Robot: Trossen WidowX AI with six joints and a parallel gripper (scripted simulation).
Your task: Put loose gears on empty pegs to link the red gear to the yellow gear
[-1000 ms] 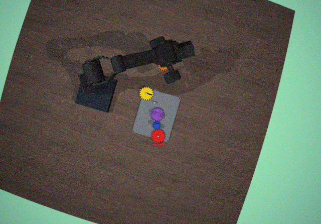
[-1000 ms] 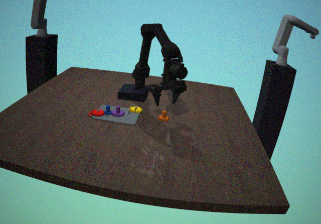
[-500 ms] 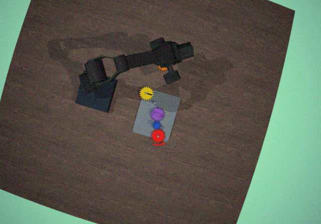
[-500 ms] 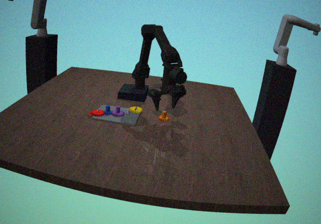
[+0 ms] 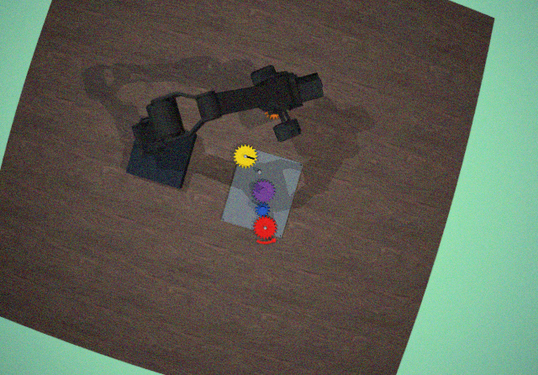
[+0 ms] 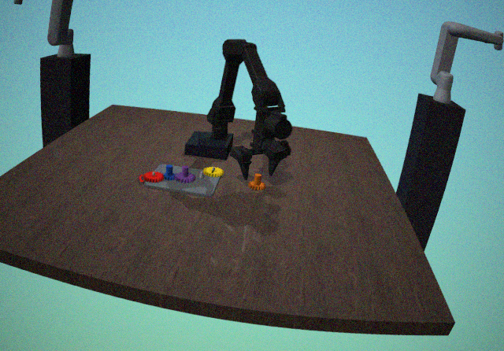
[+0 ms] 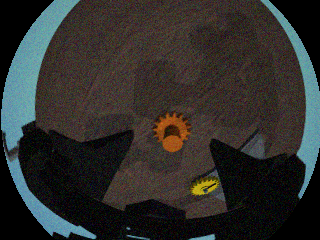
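The purple gear lies 4 cm ahead of my gripper tip, 22 cm to the right of it and 1 cm below it. From my gripper tip the other things lie so: yellow gear 3 cm behind, 15 cm to the right, 2 cm below; then blue gear 5 cm ahead, 27 cm to the right, 1 cm below; then orange gear 2 cm below.
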